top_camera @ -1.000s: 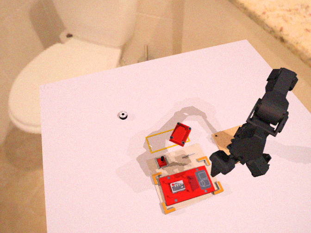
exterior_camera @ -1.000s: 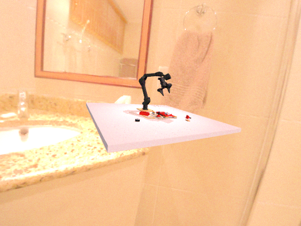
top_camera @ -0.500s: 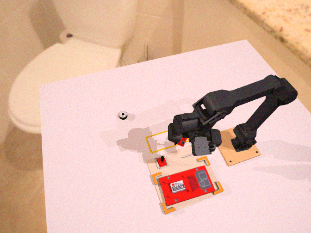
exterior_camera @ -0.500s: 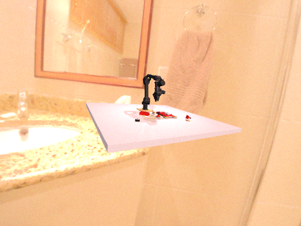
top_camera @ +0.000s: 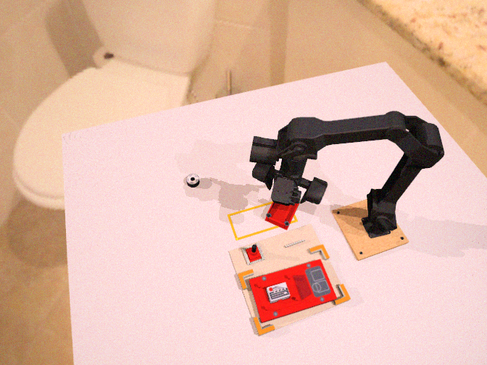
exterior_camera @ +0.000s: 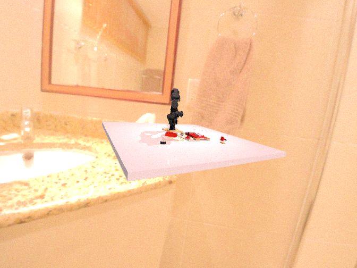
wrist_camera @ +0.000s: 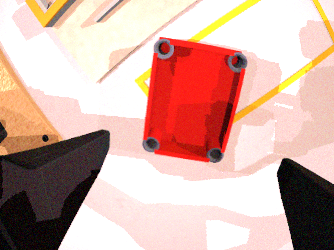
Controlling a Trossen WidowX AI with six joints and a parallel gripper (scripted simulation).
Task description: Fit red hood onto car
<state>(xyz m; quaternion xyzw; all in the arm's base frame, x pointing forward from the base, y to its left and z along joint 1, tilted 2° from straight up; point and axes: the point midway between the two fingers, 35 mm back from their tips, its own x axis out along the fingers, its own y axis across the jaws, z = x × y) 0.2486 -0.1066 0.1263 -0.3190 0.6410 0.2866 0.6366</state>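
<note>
Now: gripper tip 90 mm above the red hood. From my gripper tip the other things lie so: white engine block 240 mm to the left, 80 mm ahead, 70 mm below.
</note>
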